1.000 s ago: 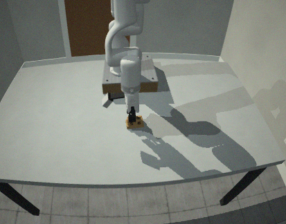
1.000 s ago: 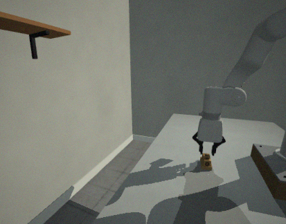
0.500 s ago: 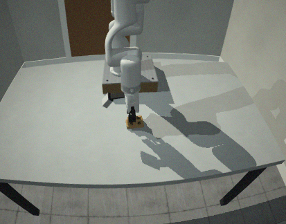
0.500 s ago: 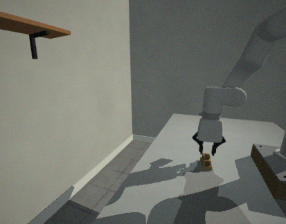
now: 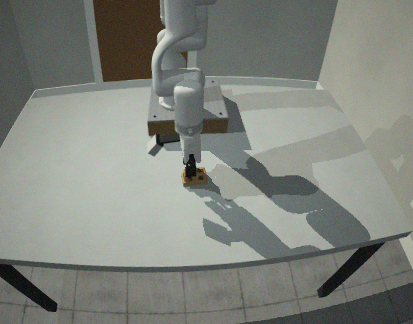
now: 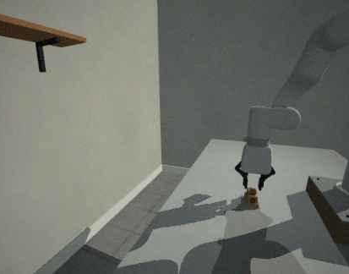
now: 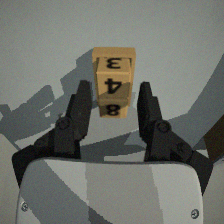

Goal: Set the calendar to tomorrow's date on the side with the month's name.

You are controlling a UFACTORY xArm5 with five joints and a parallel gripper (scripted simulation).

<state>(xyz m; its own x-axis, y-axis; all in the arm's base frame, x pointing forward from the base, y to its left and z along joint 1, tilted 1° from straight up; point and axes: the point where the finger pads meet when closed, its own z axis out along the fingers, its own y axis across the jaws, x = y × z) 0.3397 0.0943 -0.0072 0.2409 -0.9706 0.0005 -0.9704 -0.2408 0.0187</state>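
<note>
My hand is 2 cm to the right of the wooden calendar tray and 6 cm above it.
</note>
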